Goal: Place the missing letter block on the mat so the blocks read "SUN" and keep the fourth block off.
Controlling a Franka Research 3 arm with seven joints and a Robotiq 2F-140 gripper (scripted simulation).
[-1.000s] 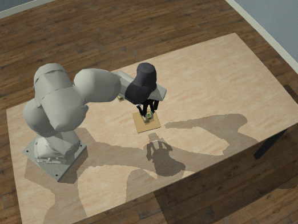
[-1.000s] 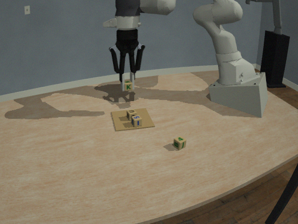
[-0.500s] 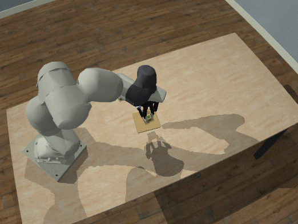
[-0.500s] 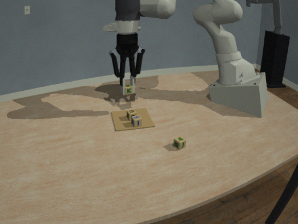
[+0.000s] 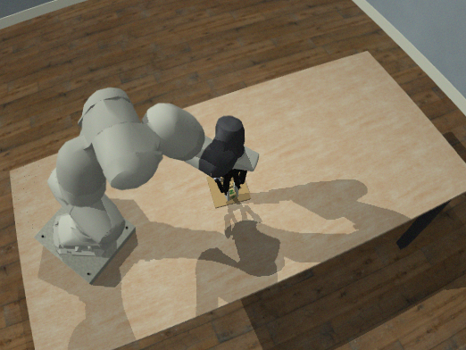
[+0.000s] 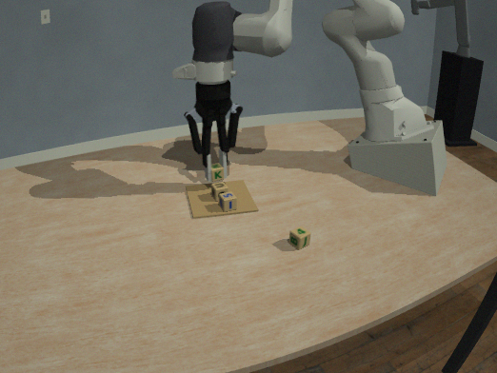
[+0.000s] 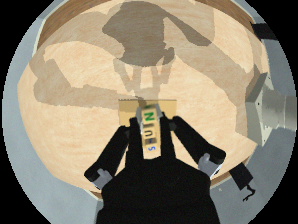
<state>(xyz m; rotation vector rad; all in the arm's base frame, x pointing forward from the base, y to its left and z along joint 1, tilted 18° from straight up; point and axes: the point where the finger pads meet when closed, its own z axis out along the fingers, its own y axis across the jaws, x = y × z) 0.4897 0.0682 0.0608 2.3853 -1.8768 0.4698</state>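
The U block lies 5 cm to the left of my hand and 4 cm below it. From my hand the other things lie so: N block: 2 cm below; then mat: 6 cm below, 5 cm to the left.
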